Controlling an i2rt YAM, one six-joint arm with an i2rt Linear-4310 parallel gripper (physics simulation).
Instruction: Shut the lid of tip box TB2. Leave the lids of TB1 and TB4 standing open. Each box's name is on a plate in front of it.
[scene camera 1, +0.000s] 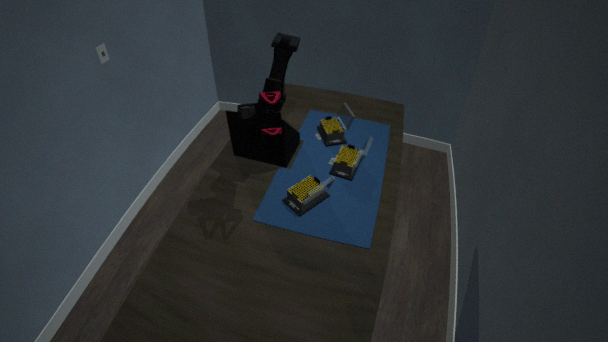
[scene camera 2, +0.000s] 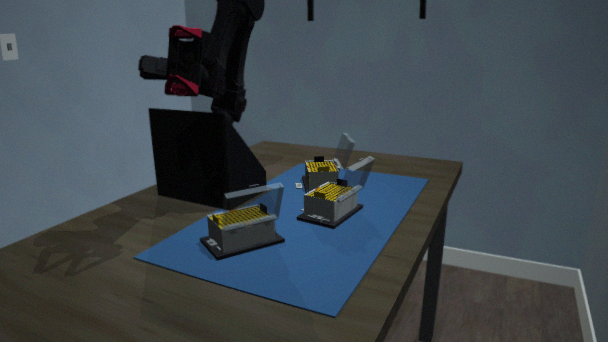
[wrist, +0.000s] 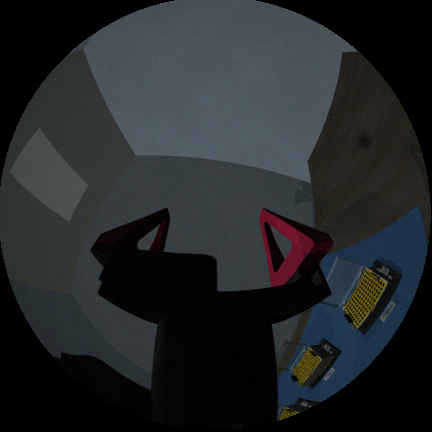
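Seen in the pictures: gripper, fingertip midpoint: (scene camera 1: 272, 119) (scene camera 2: 174, 50) (wrist: 214, 212); arm's base at its link origin: (scene camera 2: 212, 137).
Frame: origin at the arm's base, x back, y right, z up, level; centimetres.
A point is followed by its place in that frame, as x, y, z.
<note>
Three grey tip boxes with yellow racks stand on the blue mat, each with a clear lid open: a near box (scene camera 1: 304, 191) @(-21.1, 26.1, -10.9) (scene camera 2: 242, 234) (wrist: 366, 298) @(-20.5, 24.5, -10.9), a middle box (scene camera 1: 346, 156) @(-34.7, 3.4, -10.8) (scene camera 2: 320, 206) (wrist: 306, 366) @(-34.6, 3.1, -10.9) and a far box (scene camera 1: 331, 126) (scene camera 2: 321, 177) @(-27.7, -11.4, -12.2). The near lid (scene camera 2: 272, 201) @(-30.1, 26.5, -5.4) (wrist: 343, 280) @(-26.4, 29.6, -7.5), middle lid (scene camera 1: 368, 145) @(-43.2, 4.5, -2.3) (scene camera 2: 361, 172) @(-43.1, 5.1, -4.4) and far lid (scene camera 2: 345, 147) @(-31.7, -22.2, -5.7) are tilted up. Small name plates (scene camera 1: 331, 161) @(-28.3, 1.8, -16.4) (wrist: 388, 311) show, but I cannot read which box is TB2. My gripper (scene camera 1: 271, 114) @(-12.7, 30.8, 24.2) (scene camera 2: 184, 59) @(-12.7, 30.8, 24.2) (wrist: 214, 212) @(-12.7, 30.8, 24.2) is open and empty, high up beside the arm, away from the boxes.
The blue mat (scene camera 1: 340, 225) @(-36.5, 35.2, -16.6) (scene camera 2: 300, 285) @(-39.9, 36.9, -16.6) lies on the wooden table (scene camera 1: 260, 280) @(-13.6, 63.2, -16.9) (scene camera 2: 125, 300) @(-13.0, 52.1, -16.9). The black arm base (scene camera 1: 257, 140) @(2.9, 7.6, -4.7) (scene camera 2: 187, 155) @(3.5, 7.5, -3.5) stands at the mat's left. Walls are behind and at the left. Dark bars hang at the top of scene view 2.
</note>
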